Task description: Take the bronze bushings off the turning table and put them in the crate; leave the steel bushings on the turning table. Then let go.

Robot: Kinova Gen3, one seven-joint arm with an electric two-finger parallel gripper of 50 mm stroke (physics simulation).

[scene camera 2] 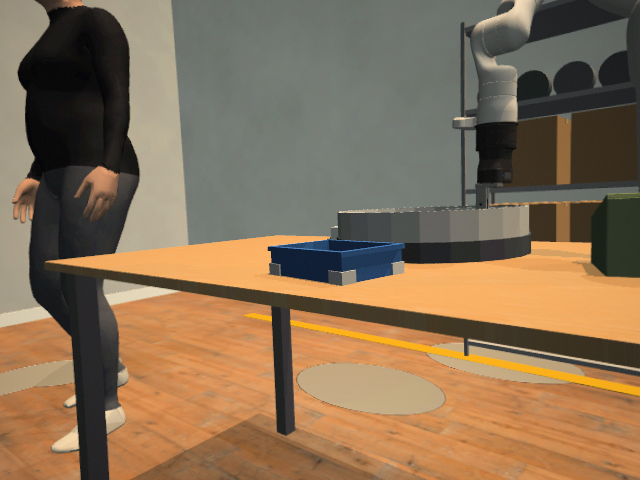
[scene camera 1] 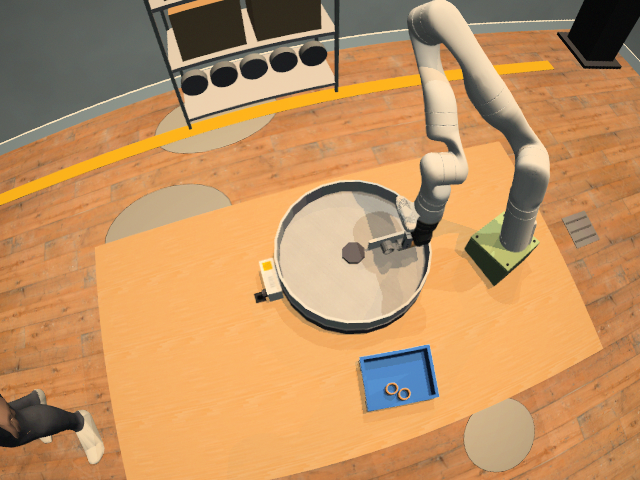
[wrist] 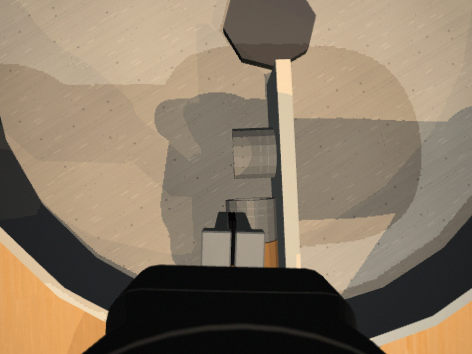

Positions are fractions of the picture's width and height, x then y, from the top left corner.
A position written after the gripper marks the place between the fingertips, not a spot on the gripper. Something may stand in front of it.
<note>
In view: the gripper (scene camera 2: 0.75, 0.45) and a blue crate (scene camera 1: 0.64, 0.77).
The gripper is seen too in the wrist view (wrist: 0.49, 0.65).
</note>
